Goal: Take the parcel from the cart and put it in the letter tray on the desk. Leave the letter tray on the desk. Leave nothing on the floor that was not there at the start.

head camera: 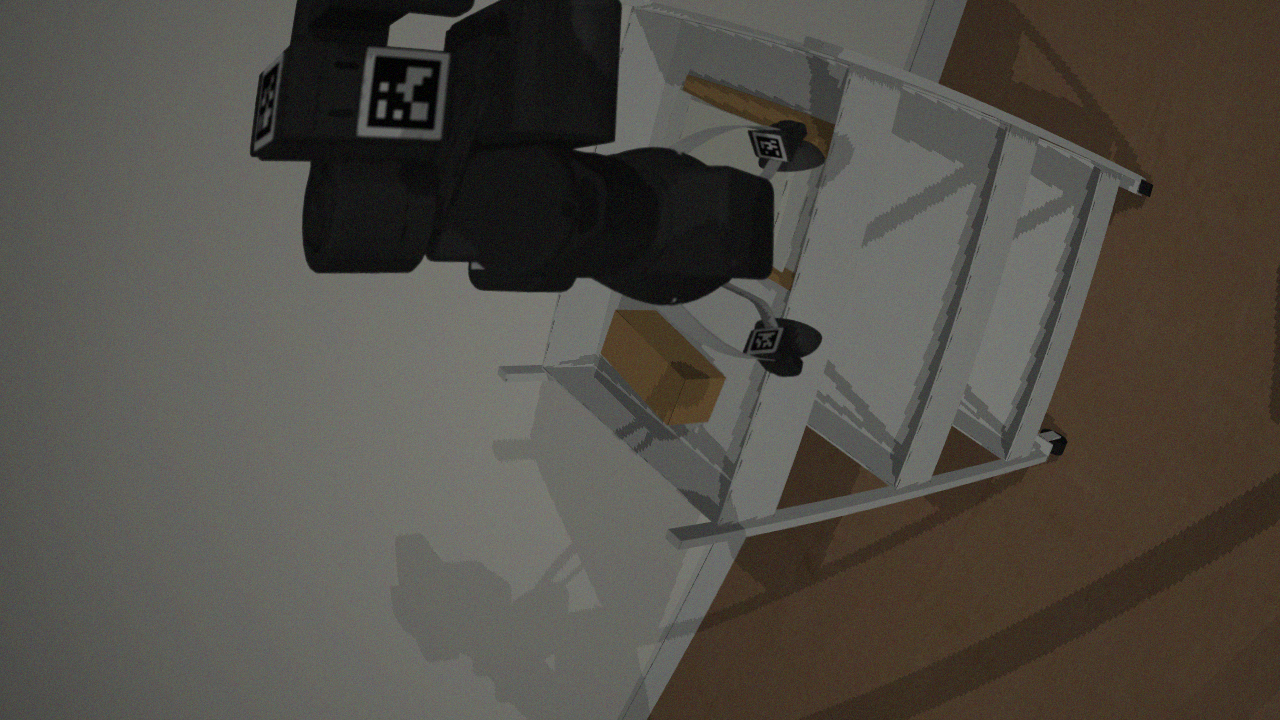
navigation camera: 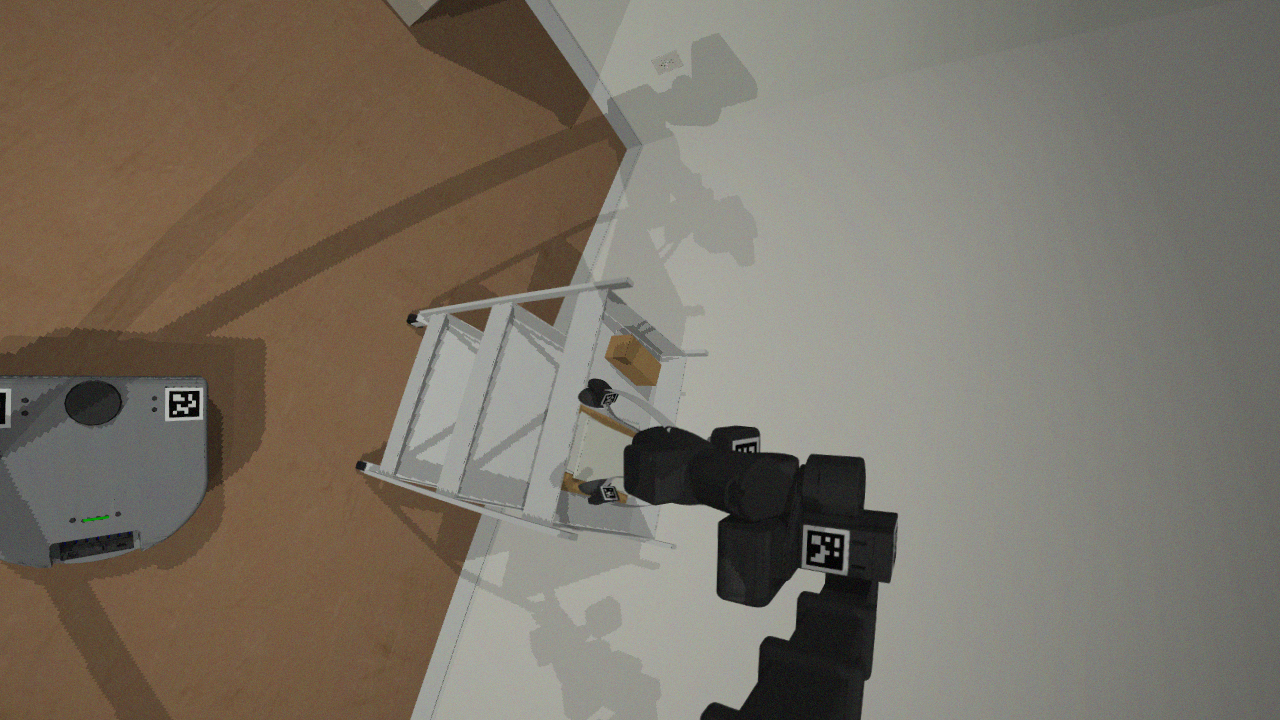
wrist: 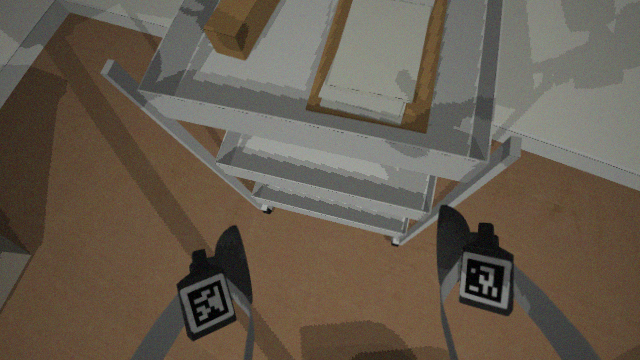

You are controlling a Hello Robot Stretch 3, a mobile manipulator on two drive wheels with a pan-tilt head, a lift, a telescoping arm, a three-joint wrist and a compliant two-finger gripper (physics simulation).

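Places are measured from the robot's base along level axes (x right, y ahead, z up), in metres.
Pixels of known places: gripper, fingertip midpoint: [head camera: 800,247] [navigation camera: 588,439] [wrist: 340,243]; robot's base at its link origin: [navigation camera: 95,400].
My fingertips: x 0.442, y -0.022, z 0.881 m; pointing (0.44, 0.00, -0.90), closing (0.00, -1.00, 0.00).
Note:
Ahead of a thing's pixels: the offset from my fingertips to its top centre.
The parcel appears to be the brown box {dx +0.377, dy +0.110, dz -0.166 m} [head camera: 657,367] [navigation camera: 635,362] [wrist: 235,25], which lies on the top shelf of the white cart [head camera: 964,295] [navigation camera: 572,358] [wrist: 300,132], near one side wall. My gripper [head camera: 789,246] [navigation camera: 597,442] [wrist: 340,243] is open, its fingers wide apart with nothing held between them. In the head camera and navigation camera views it overlaps the cart's top shelf, with one finger beside the box; its exact height is unclear. The letter tray and the desk do not show. My wrist hides part of the top shelf in the head camera view.
A flat brown wooden tray [head camera: 725,100] [navigation camera: 608,420] [wrist: 431,65] holding pale flat sheets {dx +0.289, dy -0.083, dz -0.194 m} [wrist: 375,55] lies beside the box on the top shelf. The cart has raised rims and side rails and stands against a pale wall [head camera: 223,447] [navigation camera: 1029,268]. My base [navigation camera: 116,456] is on the brown floor.

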